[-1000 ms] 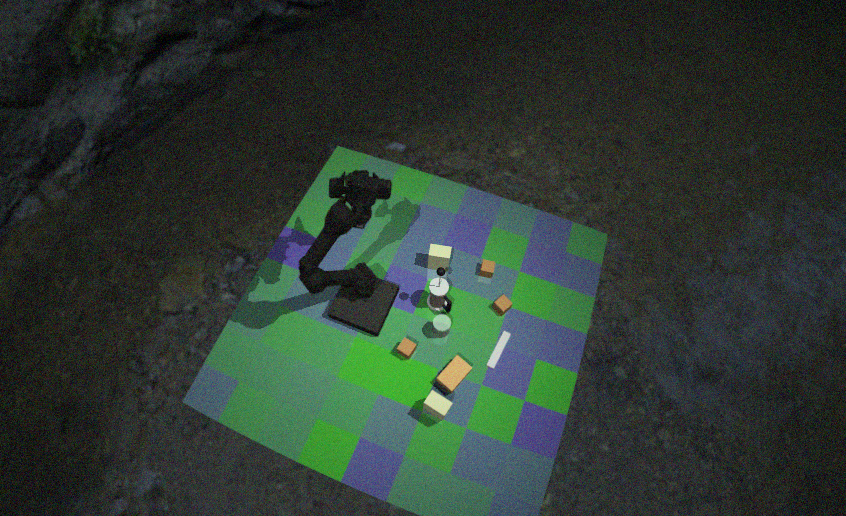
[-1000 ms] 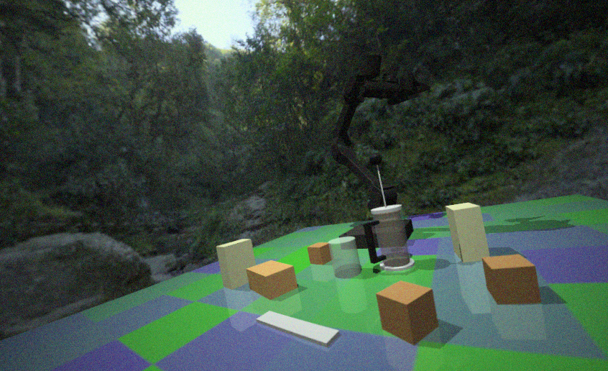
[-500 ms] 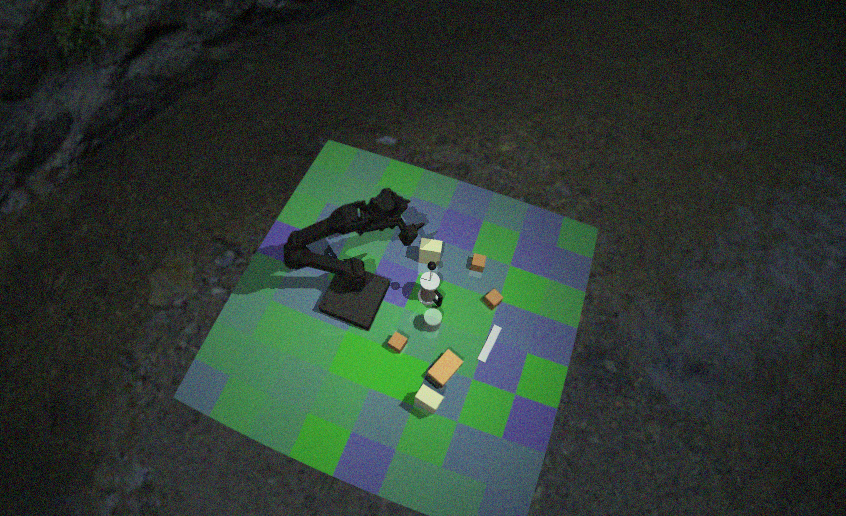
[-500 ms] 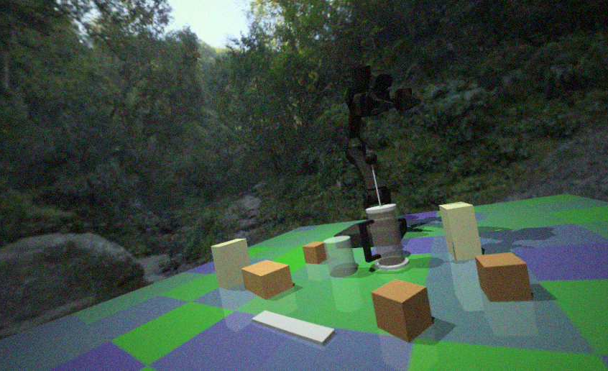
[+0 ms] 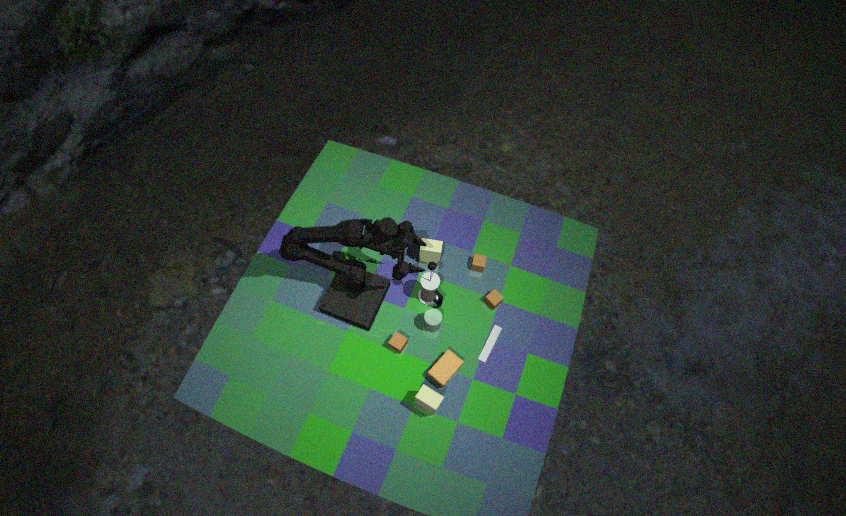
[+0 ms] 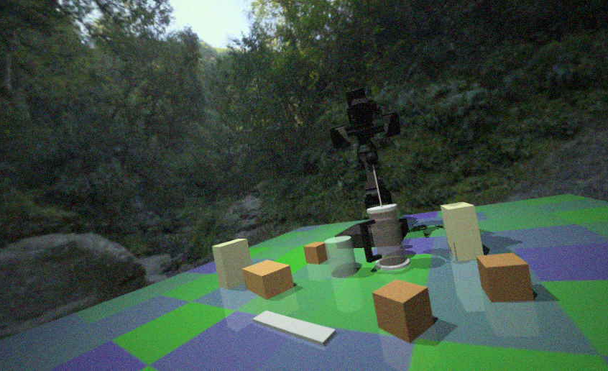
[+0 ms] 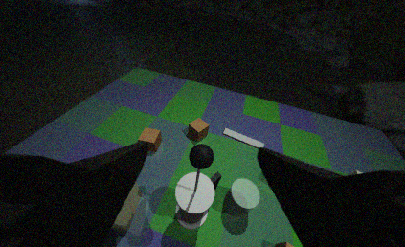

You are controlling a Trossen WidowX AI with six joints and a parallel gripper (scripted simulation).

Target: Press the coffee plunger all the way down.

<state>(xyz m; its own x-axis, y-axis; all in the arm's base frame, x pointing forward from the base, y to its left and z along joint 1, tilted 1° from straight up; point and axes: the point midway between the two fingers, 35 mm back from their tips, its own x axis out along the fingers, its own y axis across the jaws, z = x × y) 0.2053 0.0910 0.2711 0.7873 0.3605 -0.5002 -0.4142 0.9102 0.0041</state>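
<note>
Now: gripper tip 180 mm above the coffee press and 40 mm short of it. Round my gripper tip: flat white bar: 310 mm ahead, 300 mm below, 60 mm to the right.
</note>
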